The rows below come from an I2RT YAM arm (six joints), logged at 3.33 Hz.
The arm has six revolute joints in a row. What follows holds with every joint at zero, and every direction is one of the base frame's. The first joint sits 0.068 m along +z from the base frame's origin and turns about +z. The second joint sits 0.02 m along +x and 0.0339 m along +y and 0.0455 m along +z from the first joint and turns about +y. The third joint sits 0.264 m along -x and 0.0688 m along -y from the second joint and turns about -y. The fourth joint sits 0.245 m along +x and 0.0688 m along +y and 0.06 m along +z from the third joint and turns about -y. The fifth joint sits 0.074 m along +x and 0.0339 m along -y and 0.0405 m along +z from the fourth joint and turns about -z. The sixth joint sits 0.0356 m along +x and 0.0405 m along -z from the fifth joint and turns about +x. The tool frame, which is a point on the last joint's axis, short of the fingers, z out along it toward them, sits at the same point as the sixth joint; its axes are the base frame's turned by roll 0, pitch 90 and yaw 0 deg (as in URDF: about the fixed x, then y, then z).
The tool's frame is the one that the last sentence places.
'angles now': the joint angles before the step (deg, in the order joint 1, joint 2, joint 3, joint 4, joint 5, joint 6). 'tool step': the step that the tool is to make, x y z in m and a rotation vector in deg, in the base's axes. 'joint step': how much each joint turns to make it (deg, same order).
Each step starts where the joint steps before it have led.
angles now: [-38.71 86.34 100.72 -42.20 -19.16 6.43]
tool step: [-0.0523 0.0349 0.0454 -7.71 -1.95 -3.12]
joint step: [-0.65 -8.65 2.89 -6.16 4.25 -3.41]
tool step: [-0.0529 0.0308 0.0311 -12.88 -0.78 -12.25]
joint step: [-0.27 -8.80 0.22 -0.88 14.34 -5.21]
